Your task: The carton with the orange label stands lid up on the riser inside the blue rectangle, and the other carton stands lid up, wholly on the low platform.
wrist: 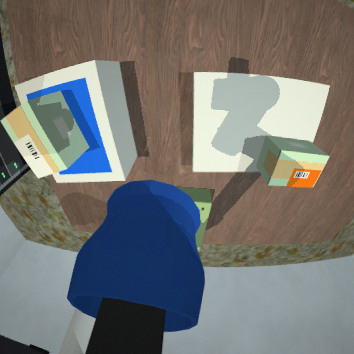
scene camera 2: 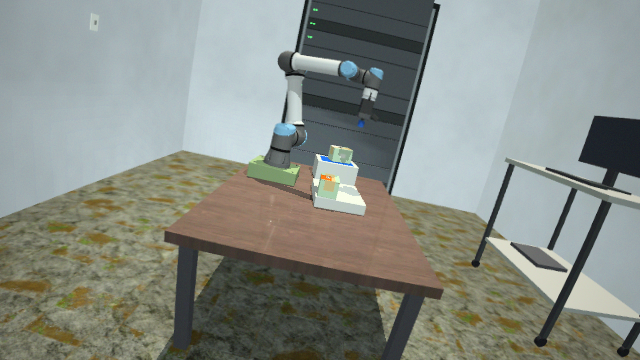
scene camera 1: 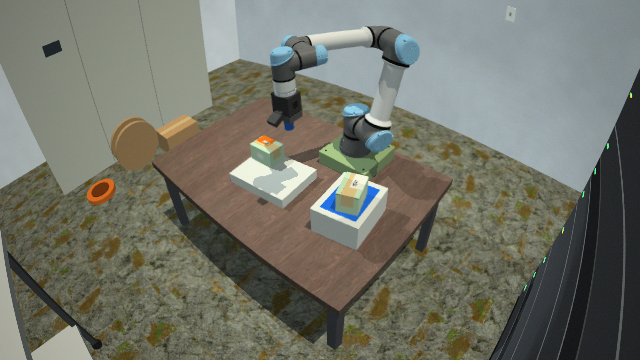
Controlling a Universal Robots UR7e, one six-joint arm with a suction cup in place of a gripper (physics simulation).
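Observation:
The carton with the orange label [scene camera 1: 267, 154] [scene camera 2: 328, 187] [wrist: 292, 162] stands lid up near an edge of the low white platform [scene camera 1: 302, 175] [scene camera 2: 350, 206] [wrist: 300, 110]. The other carton [scene camera 1: 351, 195] [scene camera 2: 340, 154] [wrist: 55, 132], with a white barcode label on its lid, stands lid up on the white riser [scene camera 1: 332, 229] [scene camera 2: 345, 175] [wrist: 112, 100], over the blue rectangle [scene camera 1: 328, 203] [wrist: 100, 160]. My blue suction cup [scene camera 1: 289, 127] [scene camera 2: 361, 123] [wrist: 154, 197] is off and hangs high above the table, apart from both cartons, with nothing on it.
The green arm base [scene camera 1: 357, 157] [scene camera 2: 273, 171] stands on the brown table [scene camera 1: 225, 215] [scene camera 2: 300, 240] [wrist: 165, 30] beside the platform and riser. A dark rack stands beyond the table in the second scene view. A shelf cart with a monitor stands off to its right.

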